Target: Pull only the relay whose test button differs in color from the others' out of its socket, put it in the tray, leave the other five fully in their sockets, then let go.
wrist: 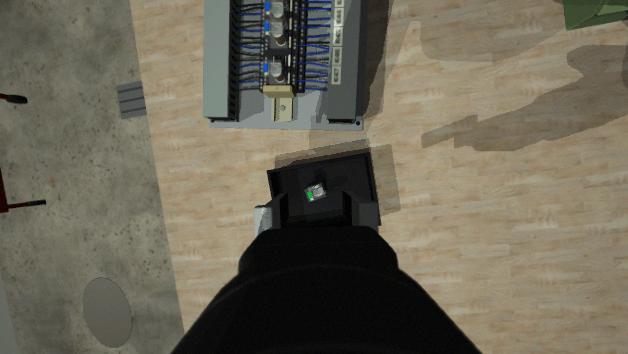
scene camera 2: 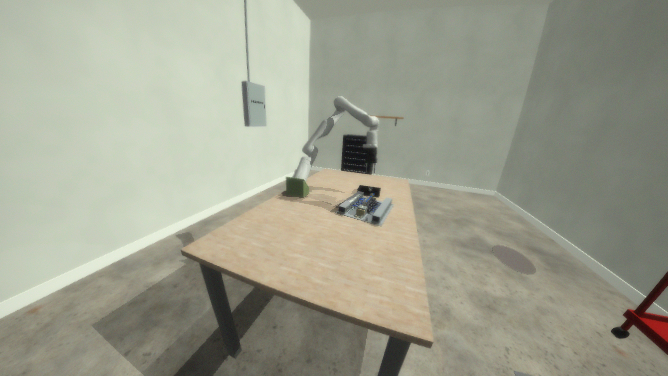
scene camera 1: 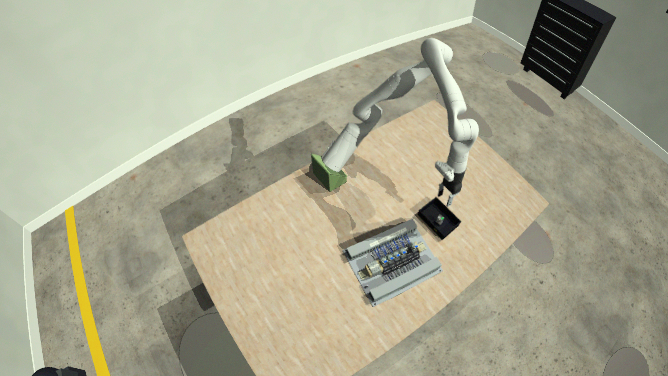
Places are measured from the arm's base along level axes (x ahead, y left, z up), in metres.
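Where they show: gripper, between the fingertips: [wrist: 315, 203] [scene camera 2: 370, 172] [scene camera 1: 444, 200]; arm's base, origin of its link: [scene camera 2: 298, 183] [scene camera 1: 331, 165].
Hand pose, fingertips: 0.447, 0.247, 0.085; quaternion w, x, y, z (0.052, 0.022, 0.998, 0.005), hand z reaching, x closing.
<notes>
Things, the pixels of their top centre, and the offset from my fingertips, as dx, dy, dz. "spot": a spot on its surface instead. Level surfaces: height alone.
- relay with the green test button, centre of its top: [wrist: 314, 193] [scene camera 1: 440, 217] +0.013, +0.005, -0.116
- black tray, a spot on its surface: [wrist: 350, 172] [scene camera 1: 426, 215] spot: -0.045, -0.019, -0.160
- grey panel, a spot on its surface: [wrist: 255, 117] spot: +0.110, -0.128, -0.160
- wooden table, height of its surface: dz -0.163
The relay with the green test button [scene camera 1: 440, 219] [wrist: 315, 192] lies in the black tray [scene camera 1: 429, 214] [scene camera 2: 375, 192] [wrist: 350, 172], apart from the fingers. My gripper [scene camera 1: 445, 198] [wrist: 315, 203] is open and empty, above the tray. In the wrist view, relays with blue buttons, such as the end one [wrist: 276, 69], sit in the socket row on the grey panel [scene camera 1: 405, 286] [wrist: 255, 117]. An empty socket [wrist: 276, 52] shows between the end relay and the one beyond it. Scene camera 1 shows several blue buttons in the row; how fully those relays are seated is too small to tell.
The panel lies next to the tray on the wooden table [scene camera 1: 280, 280] [scene camera 2: 300, 250], with raised grey ducts along both sides and blue and black wires beside the sockets. The green arm base [scene camera 1: 327, 175] [scene camera 2: 297, 187] stands at the table edge. A black drawer cabinet [scene camera 1: 565, 45] stands on the floor.
</notes>
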